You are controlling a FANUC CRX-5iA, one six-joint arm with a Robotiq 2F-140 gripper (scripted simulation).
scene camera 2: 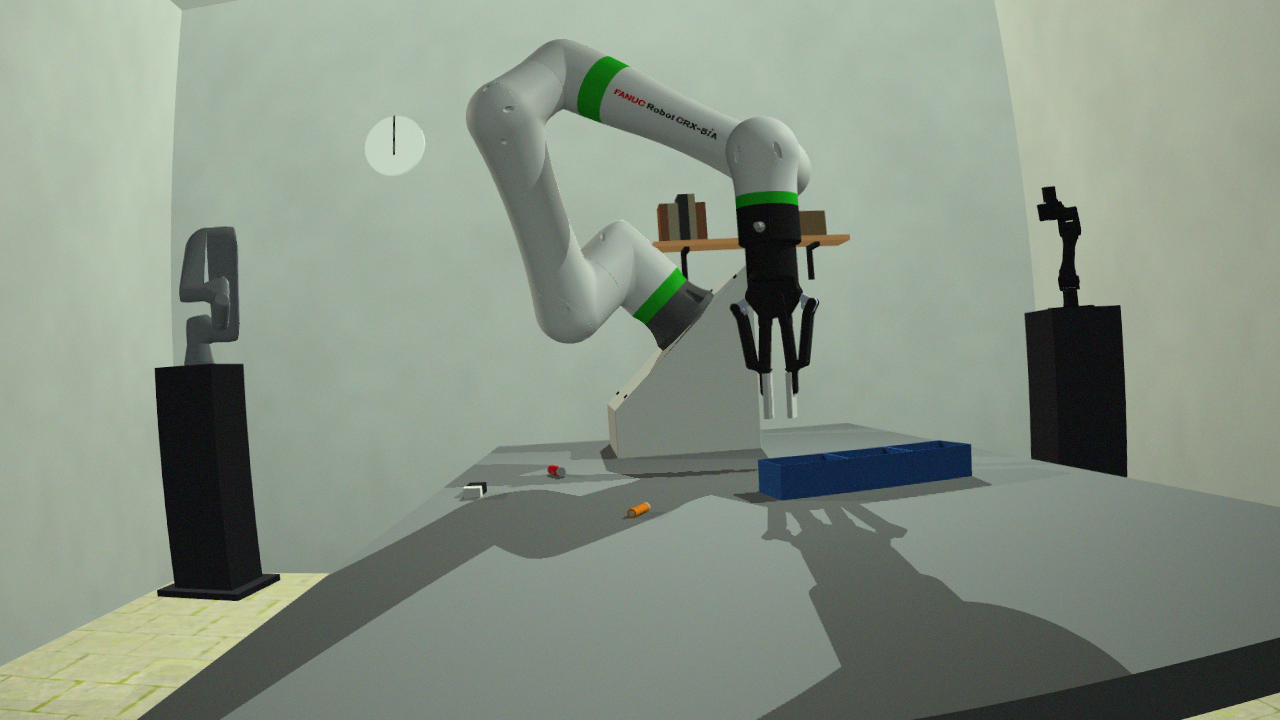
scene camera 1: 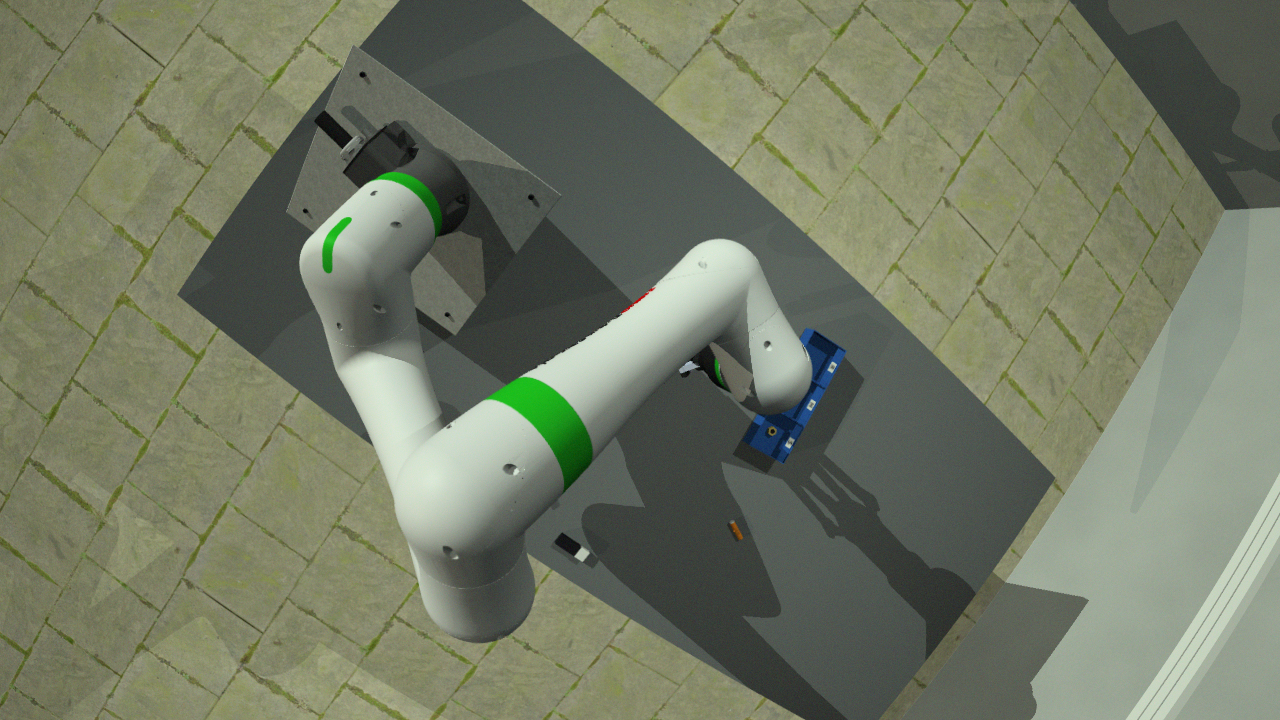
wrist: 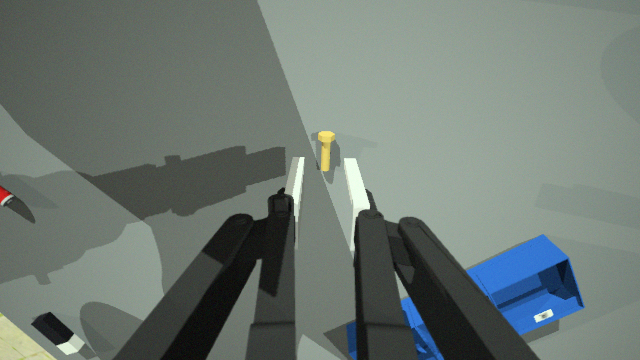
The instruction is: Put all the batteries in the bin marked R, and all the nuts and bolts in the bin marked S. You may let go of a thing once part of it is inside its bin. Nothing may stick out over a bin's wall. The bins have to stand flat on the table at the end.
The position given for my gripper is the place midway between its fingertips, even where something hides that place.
Note:
I see my gripper (scene camera 2: 780, 418).
My gripper also shows in the wrist view (wrist: 323, 175).

